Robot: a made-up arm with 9 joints.
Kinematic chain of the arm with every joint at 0, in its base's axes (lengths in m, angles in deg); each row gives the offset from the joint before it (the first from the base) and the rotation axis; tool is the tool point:
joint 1: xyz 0 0 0.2 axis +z
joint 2: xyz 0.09 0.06 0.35 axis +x
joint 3: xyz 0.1 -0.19 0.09 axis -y
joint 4: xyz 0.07 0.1 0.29 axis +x
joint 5: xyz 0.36 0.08 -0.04 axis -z
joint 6: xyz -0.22 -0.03 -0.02 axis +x
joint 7: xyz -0.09 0.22 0 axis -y
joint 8: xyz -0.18 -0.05 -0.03 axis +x
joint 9: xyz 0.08 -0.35 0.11 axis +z
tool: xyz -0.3 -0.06 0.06
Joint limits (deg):
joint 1: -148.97..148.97
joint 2: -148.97..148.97
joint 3: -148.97..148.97
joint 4: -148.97..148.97
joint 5: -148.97..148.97
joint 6: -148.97..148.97
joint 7: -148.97..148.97
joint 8: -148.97..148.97
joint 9: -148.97..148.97
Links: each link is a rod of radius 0.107 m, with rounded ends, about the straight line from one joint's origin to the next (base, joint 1, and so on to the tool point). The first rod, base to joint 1, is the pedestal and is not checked.
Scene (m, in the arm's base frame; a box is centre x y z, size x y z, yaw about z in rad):
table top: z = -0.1
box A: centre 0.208 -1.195 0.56 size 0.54 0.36 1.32 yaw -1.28
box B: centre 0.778 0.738 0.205 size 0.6 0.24 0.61 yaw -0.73
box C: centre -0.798 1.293 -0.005 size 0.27 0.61 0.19 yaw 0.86
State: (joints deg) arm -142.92 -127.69 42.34 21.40 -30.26 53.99 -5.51 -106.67 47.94
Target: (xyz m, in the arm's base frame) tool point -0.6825 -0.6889 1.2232
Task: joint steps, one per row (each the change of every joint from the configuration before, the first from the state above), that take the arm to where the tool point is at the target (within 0.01 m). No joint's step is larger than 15 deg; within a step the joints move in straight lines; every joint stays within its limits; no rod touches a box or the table.
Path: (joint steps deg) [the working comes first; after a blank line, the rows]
Joints at the target: -148.97 -94.97 6.48 47.84 -56.84 89.87 -9.56 -83.54 52.22
Straight joint move there: touches box A.

1: 0.99 13.64 -7.22 5.58 -4.76 -2.34 1.19 -6.85 -5.79
2: 1.00 13.63 -7.22 5.57 -4.75 -2.34 1.20 -6.85 -5.79
3: 0.99 13.64 -7.22 5.58 -4.76 -2.34 1.19 -6.85 -5.79
4: 1.00 13.63 -7.22 5.57 -4.76 -2.34 1.20 -6.84 -5.80
5: 0.99 13.64 -7.22 5.58 -4.76 -2.34 1.19 -6.85 -5.79
6: -2.75 -8.87 0.06 -0.36 -0.70 11.90 -2.50 14.34 8.31
7: -2.76 -8.86 0.06 -0.36 -0.69 11.89 -2.51 14.34 8.31
8: -2.75 -8.86 0.06 -0.36 -0.70 11.90 -2.50 14.35 8.31
9: -2.76 -8.87 0.06 -0.36 -0.70 11.89 -2.51 14.34 8.31

